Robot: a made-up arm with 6 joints.
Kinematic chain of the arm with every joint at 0, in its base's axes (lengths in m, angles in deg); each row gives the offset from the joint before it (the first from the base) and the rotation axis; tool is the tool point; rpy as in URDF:
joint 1: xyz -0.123 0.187 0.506 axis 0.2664 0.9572 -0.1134
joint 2: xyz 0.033 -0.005 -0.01 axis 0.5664 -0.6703 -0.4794
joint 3: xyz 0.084 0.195 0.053 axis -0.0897 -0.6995 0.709
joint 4: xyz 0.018 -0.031 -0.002 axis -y
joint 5: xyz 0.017 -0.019 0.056 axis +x
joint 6: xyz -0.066 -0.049 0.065 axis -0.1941 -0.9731 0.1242
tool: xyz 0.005 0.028 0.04 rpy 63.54 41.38 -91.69
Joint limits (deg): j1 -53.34..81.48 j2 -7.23..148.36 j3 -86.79..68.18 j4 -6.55..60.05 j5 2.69..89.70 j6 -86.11..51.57
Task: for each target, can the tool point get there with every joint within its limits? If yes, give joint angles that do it. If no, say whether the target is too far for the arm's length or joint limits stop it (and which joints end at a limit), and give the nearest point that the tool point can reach.
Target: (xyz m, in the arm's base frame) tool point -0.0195 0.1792 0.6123
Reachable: yes | joints 25.76 25.17 8.81 29.24 44.20 -51.91
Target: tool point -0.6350 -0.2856 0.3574
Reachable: no: too far | nearest point -0.3402 0.0854 0.4416 | short by 0.481 m
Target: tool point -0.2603 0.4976 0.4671
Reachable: no: joint limits stop it (at a limit: joint 1, joint 2, joint 4, joint 5, joint 6) | nearest point -0.2265 0.4368 0.5317 | short by 0.095 m
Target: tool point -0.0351 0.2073 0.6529
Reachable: yes | joints 25.92 20.40 29.38 20.27 11.62 -17.18
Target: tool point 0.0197 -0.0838 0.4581
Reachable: no: joint limits stop it (at a limit: joint 1, joint 3, joint 4, joint 5) | nearest point -0.0190 0.0071 0.4723 | short by 0.100 m
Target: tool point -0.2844 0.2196 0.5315
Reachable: yes | joints -22.89 112.29 -66.27 27.15 67.76 19.94
